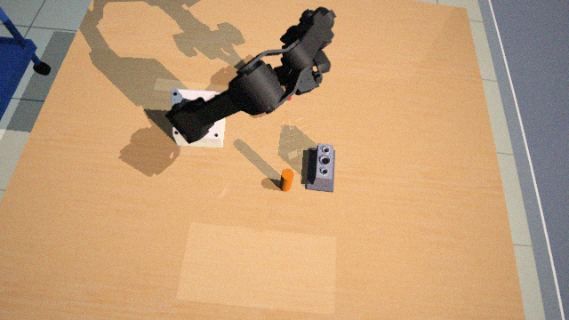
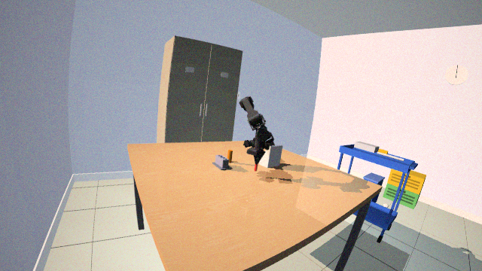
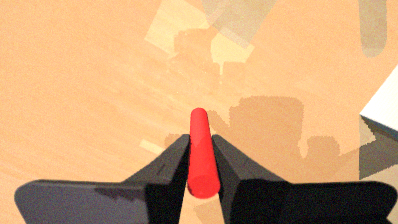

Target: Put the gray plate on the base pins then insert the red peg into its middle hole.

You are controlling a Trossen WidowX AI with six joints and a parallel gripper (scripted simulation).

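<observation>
Right now the gray plate is 19 cm to the right of my gripper tip, 12 cm ahead of it and 3 cm below it. Round my gripper tip: orange cylinder 25 cm to the right, 4 cm ahead, 3 cm below; then base 18 cm to the right, 12 cm ahead, 6 cm below; then red peg right at my gripper tip.
</observation>
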